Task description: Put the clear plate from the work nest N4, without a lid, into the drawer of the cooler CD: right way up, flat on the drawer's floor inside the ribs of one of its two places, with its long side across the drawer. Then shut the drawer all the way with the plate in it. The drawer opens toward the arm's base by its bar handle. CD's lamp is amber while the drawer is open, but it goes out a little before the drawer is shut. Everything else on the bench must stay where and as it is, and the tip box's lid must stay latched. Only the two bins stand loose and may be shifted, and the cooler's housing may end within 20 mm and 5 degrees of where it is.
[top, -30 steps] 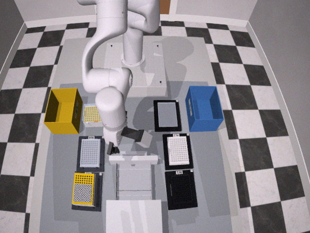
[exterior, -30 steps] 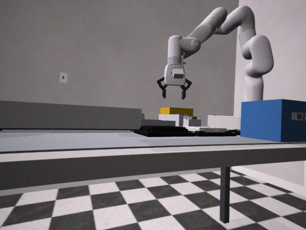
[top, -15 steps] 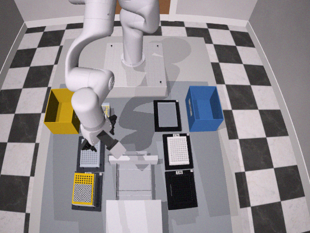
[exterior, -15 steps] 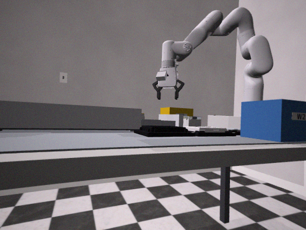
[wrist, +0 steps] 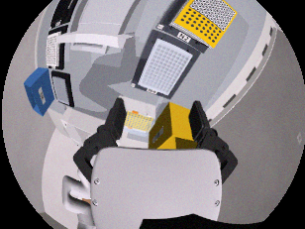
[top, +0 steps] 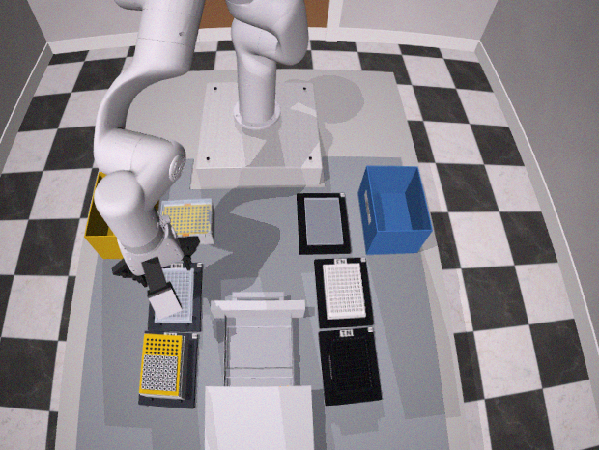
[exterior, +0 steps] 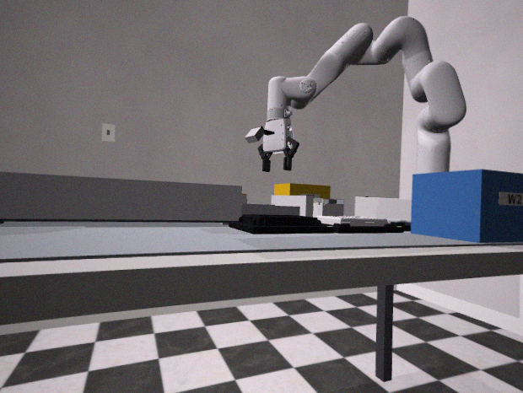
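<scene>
Now: hand 10 mm to the left of the clear plate and 140 mm above it. Also, from my hand: yellow bin: 160 mm behind, 170 mm to the right, 120 mm below; yellow tube rack: 160 mm ahead, 110 mm below; dark nest N4: 10 mm to the right, 150 mm below.
</scene>
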